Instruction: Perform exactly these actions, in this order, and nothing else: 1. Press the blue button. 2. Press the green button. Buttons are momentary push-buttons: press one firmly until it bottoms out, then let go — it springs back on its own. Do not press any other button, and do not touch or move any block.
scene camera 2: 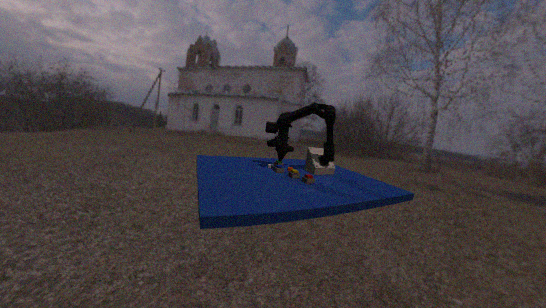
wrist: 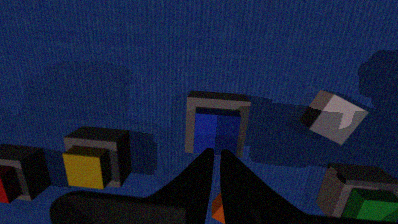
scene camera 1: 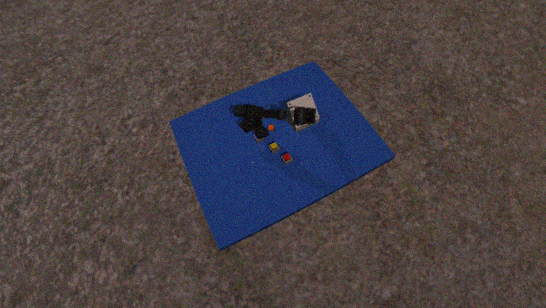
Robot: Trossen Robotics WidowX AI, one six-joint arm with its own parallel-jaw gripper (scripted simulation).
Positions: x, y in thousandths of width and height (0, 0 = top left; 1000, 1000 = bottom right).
Labels:
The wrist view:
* my gripper: 544, 694
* white-grey block: 828, 516
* blue button: 552, 578
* yellow button: 217, 748

